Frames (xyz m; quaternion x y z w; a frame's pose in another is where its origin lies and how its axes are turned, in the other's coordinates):
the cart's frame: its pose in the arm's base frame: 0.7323 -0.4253 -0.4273 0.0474 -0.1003 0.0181 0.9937
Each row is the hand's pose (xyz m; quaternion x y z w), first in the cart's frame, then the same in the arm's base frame.
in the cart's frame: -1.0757 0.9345 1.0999 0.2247 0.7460 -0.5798 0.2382
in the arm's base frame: -0.5809 0.3683 0.5139 0.2792 0.7490 -0.5139 0.3114
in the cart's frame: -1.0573 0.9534 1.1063 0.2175 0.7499 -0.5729 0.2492
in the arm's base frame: -0.5650 0.3870 0.5256 0.2718 0.7513 -0.5074 0.3229
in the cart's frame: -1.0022 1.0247 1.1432 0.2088 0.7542 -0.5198 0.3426
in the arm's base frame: -0.5216 0.4558 0.5791 0.2622 0.7435 -0.4536 0.4156
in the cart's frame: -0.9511 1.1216 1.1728 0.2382 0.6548 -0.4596 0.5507
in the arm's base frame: -0.4818 0.5506 0.6270 0.2970 0.6215 -0.3918 0.6099
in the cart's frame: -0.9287 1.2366 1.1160 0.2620 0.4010 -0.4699 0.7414
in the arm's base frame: -0.4539 0.6712 0.5865 0.3354 0.3511 -0.4082 0.7730
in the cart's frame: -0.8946 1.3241 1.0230 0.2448 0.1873 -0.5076 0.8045
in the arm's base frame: -0.4061 0.7682 0.5106 0.3289 0.1339 -0.4564 0.8158
